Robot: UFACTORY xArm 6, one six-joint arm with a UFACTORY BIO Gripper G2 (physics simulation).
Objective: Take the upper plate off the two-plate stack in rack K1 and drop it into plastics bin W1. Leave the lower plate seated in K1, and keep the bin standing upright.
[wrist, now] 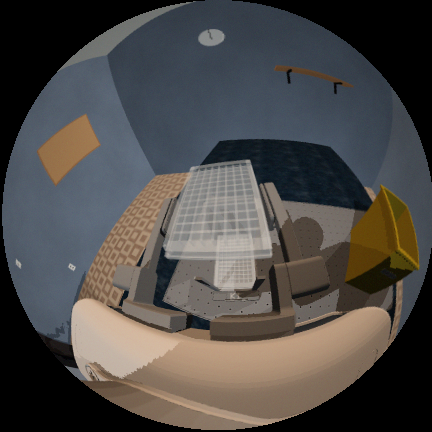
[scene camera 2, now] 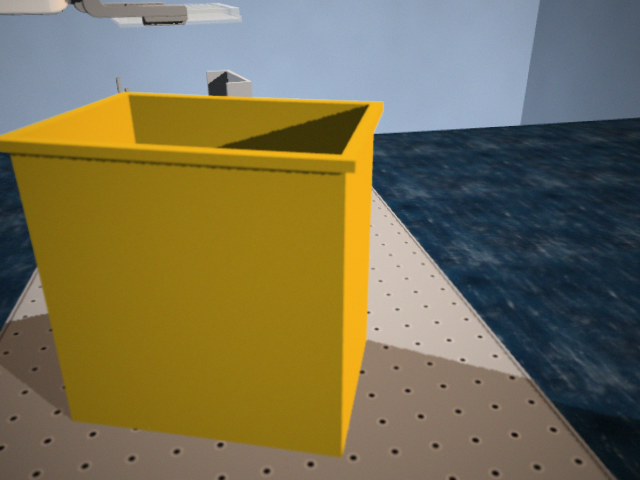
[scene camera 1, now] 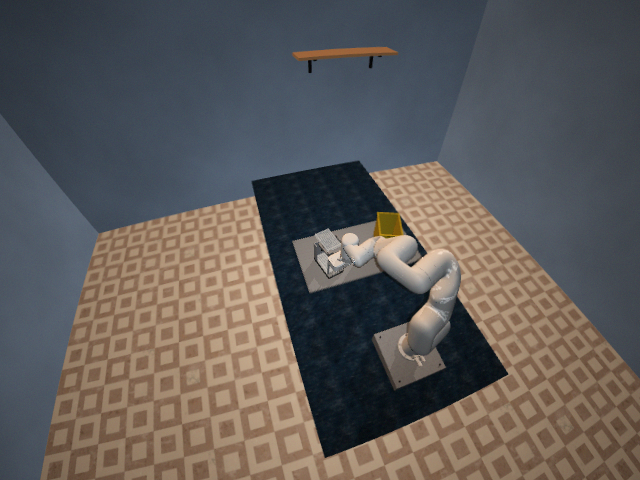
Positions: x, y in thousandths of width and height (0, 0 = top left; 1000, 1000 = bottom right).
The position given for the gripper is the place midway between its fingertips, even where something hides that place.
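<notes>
A yellow plastics bin W1 (scene camera 2: 320, 543) stands in the robot's scene, and the wrist view shows the yellow plastics bin W1 (wrist: 885, 564) too. The gripper (wrist: 501, 453) is visible as well.
</notes>
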